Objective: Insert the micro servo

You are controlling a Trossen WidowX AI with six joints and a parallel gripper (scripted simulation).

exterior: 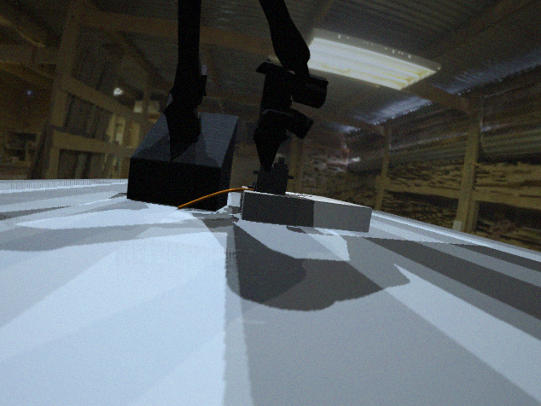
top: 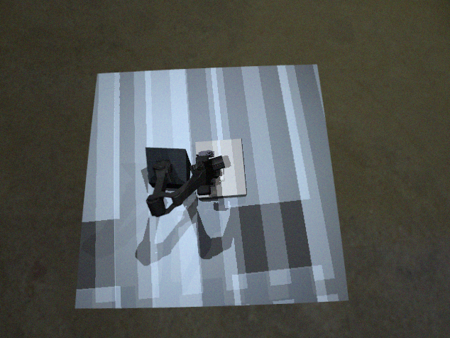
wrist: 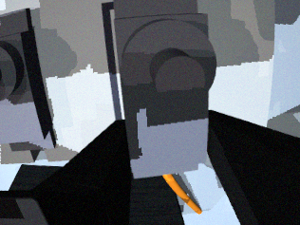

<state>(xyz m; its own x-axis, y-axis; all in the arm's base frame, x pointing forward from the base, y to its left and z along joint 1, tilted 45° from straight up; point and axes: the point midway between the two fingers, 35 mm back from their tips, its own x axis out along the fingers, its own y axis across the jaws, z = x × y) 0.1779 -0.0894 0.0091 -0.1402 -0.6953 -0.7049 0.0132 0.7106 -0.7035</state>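
My gripper tip is now 12 cm short of the white deck, 7 cm to the right of it and 6 cm above it.
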